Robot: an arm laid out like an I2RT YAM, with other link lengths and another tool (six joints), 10 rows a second.
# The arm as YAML. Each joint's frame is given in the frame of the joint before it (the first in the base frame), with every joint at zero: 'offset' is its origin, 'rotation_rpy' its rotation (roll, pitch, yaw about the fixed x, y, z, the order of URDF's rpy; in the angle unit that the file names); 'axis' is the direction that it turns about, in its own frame. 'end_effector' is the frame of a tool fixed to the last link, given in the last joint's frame.
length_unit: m
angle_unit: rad
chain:
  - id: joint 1
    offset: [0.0, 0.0, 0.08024]
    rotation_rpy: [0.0, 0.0, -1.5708]
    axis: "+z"
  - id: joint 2
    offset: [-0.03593, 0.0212, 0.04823]
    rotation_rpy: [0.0, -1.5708, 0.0]
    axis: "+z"
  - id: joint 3
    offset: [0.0, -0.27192, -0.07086]
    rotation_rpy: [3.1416, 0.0, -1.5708]
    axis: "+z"
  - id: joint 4
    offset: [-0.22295, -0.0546, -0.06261]
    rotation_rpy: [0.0, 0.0, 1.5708]
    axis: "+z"
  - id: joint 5
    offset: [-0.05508, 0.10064, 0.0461]
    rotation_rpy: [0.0, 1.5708, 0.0]
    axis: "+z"
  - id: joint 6
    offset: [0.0, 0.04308, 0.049]
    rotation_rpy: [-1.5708, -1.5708, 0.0]
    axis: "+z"
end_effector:
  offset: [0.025, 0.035, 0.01]
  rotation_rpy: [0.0, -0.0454, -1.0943]
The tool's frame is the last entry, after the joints.
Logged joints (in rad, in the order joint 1, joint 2, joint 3, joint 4, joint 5, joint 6), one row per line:
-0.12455, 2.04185, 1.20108, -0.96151, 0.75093, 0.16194
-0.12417, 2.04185, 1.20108, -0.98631, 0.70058, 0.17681
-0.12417, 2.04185, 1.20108, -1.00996, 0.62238, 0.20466
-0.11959, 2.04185, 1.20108, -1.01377, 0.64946, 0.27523
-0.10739, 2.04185, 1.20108, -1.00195, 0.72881, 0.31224
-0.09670, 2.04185, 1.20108, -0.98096, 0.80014, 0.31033
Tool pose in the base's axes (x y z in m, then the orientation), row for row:
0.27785, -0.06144, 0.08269, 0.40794, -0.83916, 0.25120, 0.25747
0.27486, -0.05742, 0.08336, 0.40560, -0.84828, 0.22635, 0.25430
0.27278, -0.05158, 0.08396, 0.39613, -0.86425, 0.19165, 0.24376
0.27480, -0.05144, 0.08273, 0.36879, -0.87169, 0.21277, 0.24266
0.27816, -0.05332, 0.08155, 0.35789, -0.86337, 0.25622, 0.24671
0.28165, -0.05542, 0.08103, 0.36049, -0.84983, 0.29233, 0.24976
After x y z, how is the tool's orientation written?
As a quaternion, x y z w.
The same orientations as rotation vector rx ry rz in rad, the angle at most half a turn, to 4 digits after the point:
1.1064, -2.2760, 0.6813
1.1019, -2.3045, 0.6149
1.0820, -2.3607, 0.5235
1.0079, -2.3824, 0.5815
0.9761, -2.3547, 0.6988
0.9816, -2.3141, 0.7960

